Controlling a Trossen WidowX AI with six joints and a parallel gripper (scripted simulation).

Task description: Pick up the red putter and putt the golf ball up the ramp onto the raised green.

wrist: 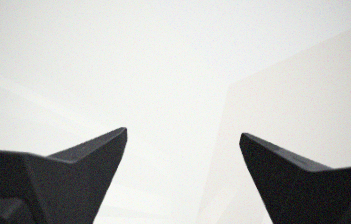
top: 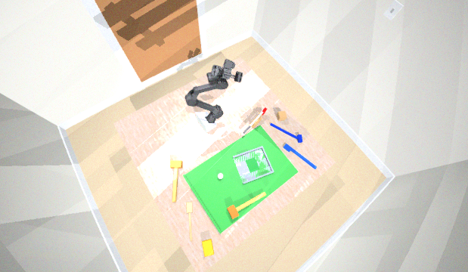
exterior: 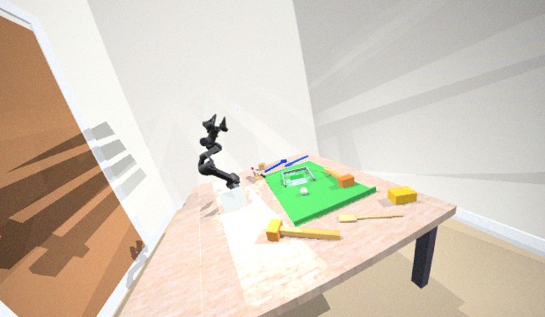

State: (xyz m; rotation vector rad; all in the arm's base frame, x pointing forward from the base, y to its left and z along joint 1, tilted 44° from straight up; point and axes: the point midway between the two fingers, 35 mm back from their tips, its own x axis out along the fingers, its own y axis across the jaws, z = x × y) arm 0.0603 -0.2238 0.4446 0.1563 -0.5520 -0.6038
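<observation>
The red putter lies 530 mm below my gripper tip, 180 mm to the left of it and 130 mm ahead of it. Round my gripper tip: green mat (580 mm below, 440 mm ahead, 140 mm to the right); tan cube (550 mm below, 410 mm to the left, 210 mm ahead); white golf ball (560 mm below, 370 mm ahead, 290 mm to the right).
</observation>
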